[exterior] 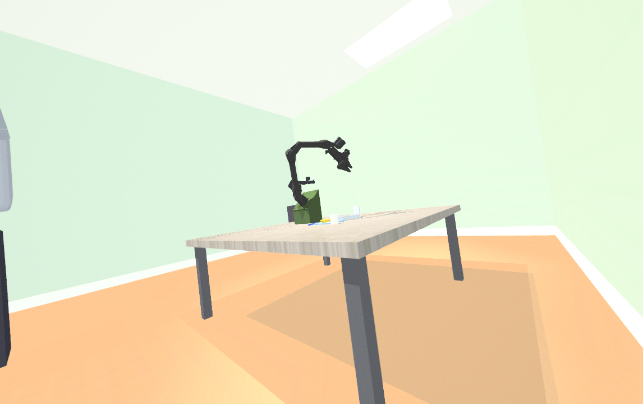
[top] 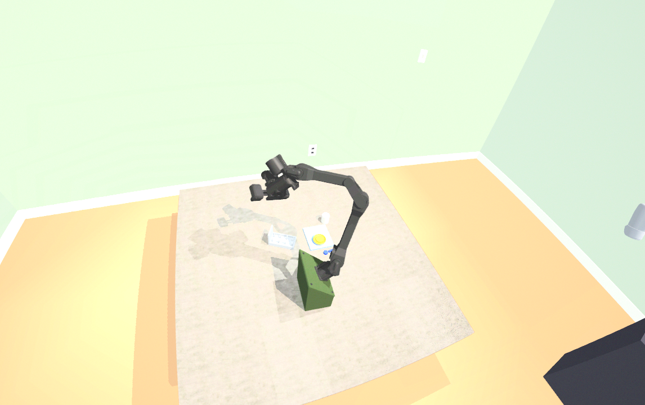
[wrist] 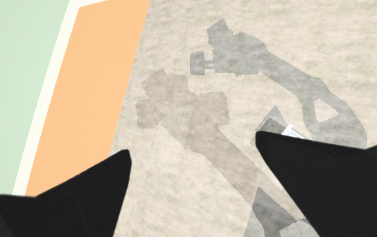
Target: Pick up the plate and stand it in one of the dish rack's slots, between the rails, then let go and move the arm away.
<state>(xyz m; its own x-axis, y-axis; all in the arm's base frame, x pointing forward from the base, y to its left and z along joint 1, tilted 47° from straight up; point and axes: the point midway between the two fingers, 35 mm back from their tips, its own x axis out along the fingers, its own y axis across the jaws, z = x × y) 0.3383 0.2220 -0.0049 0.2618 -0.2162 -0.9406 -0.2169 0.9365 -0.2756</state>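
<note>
The yellow plate lies 60 mm behind my gripper tip, 290 mm to the right of it and 320 mm below it. The rest, counted from my gripper tip: dish rack 110 mm to the right, 310 mm below; then blue spoon 140 mm behind, 320 mm to the right, 330 mm below; then light blue mat 30 mm behind, 300 mm to the right, 330 mm below.
</note>
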